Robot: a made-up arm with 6 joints.
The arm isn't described. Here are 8 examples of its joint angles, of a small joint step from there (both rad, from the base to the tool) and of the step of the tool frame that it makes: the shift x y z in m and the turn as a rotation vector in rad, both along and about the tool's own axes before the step.
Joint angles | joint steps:
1: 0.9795 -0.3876 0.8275 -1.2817 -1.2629 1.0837 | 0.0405 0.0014 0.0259 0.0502 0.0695 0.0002
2: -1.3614 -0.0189 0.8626 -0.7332 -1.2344 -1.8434 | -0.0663 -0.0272 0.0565 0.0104 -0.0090 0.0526
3: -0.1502 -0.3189 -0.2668 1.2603 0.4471 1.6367 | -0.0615 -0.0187 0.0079 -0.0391 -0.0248 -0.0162
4: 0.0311 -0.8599 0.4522 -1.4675 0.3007 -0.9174 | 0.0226 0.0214 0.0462 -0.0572 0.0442 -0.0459
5: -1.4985 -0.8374 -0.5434 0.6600 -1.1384 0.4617 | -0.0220 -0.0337 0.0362 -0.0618 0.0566 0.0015
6: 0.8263 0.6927 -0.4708 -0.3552 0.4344 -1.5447 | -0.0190 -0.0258 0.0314 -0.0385 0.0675 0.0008
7: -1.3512 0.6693 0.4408 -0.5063 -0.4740 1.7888 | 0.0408 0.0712 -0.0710 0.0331 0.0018 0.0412
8: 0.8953 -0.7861 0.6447 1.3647 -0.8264 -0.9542 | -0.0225 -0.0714 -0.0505 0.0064 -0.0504 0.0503
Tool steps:
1: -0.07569 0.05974 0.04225 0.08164 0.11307 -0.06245
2: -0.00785 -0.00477 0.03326 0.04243 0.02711 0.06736
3: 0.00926 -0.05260 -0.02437 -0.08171 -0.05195 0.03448
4: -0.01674 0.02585 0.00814 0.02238 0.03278 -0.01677
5: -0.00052 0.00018 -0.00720 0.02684 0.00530 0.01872
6: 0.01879 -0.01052 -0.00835 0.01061 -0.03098 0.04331
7: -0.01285 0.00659 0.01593 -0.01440 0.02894 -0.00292
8: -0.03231 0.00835 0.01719 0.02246 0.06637 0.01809
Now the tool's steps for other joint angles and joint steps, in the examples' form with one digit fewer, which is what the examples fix.
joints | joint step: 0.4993 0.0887 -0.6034 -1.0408 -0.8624 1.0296 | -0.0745 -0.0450 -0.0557 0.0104 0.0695 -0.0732
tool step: -0.0123 -0.0464 0.0455 -0.0798 0.0691 -0.0111
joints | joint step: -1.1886 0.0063 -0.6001 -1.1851 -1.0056 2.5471 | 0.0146 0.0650 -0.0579 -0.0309 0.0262 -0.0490
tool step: -0.0268 -0.0132 0.0433 -0.0707 0.0560 -0.0519
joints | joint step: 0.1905 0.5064 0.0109 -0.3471 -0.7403 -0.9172 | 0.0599 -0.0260 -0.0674 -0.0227 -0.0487 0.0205
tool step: -0.0187 -0.0155 -0.0281 -0.0393 -0.0218 -0.0190
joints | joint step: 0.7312 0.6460 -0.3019 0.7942 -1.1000 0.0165 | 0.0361 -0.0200 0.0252 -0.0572 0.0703 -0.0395
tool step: -0.0197 0.0040 -0.0002 -0.0054 0.0518 0.0214
